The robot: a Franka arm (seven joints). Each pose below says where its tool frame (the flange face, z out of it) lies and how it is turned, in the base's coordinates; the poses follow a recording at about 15 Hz.
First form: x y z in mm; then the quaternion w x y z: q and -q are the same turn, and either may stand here.
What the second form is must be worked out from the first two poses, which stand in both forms.
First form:
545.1, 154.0, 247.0, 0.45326, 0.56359, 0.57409, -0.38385
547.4, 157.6, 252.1, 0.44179, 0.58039, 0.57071, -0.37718
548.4, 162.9, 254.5, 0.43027, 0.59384, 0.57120, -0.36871
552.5, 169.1, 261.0, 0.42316, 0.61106, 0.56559, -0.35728
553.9, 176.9, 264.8, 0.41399, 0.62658, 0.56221, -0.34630
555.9, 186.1, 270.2, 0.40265, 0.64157, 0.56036, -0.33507
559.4, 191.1, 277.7, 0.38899, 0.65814, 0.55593, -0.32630
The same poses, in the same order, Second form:
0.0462, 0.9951, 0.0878; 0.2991, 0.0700, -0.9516; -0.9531, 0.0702, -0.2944; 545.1, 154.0, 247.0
0.0641, 0.9957, 0.0664; 0.3292, 0.0418, -0.9433; -0.9421, 0.0823, -0.3251; 547.4, 157.6, 252.1
0.0756, 0.9957, 0.0536; 0.3611, 0.0228, -0.9322; -0.9295, 0.0898, -0.3578; 548.4, 162.9, 254.5
0.1049, 0.9936, 0.0420; 0.3888, -0.0021, -0.9213; -0.9153, 0.1130, -0.3866; 552.5, 169.1, 261.0
0.1280, 0.9913, 0.0315; 0.4178, -0.0251, -0.9082; -0.8995, 0.1294, -0.4174; 553.9, 176.9, 264.8
0.1475, 0.9888, 0.0213; 0.4492, -0.0478, -0.8922; -0.8812, 0.1411, -0.4512; 555.9, 186.1, 270.2
0.1689, 0.9856, 0.0030; 0.4779, -0.0792, -0.8748; -0.8620, 0.1492, -0.4844; 559.4, 191.1, 277.7

